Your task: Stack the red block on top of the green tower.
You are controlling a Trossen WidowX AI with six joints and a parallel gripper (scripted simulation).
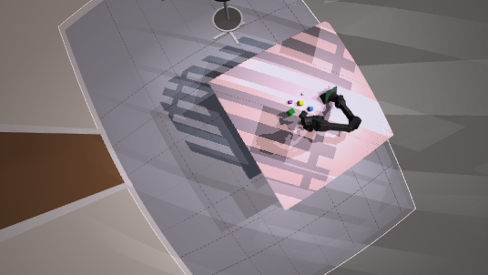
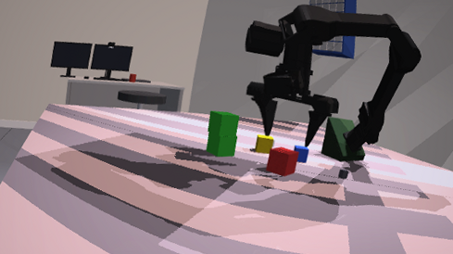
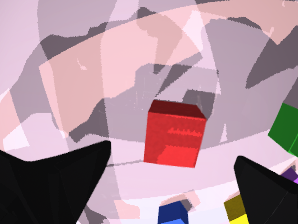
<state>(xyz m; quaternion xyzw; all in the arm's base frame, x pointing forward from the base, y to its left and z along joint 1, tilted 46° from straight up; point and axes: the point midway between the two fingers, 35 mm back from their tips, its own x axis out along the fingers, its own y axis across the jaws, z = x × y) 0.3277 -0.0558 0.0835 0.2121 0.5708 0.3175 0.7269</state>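
The red block is 4 cm below my gripper tip. Also, from my gripper tip: yellow block 9 cm behind, 14 cm to the right, 4 cm below; then small dark cube 12 cm behind, 9 cm to the left, 5 cm below; then blue block 12 cm behind, 5 cm to the right, 5 cm below.
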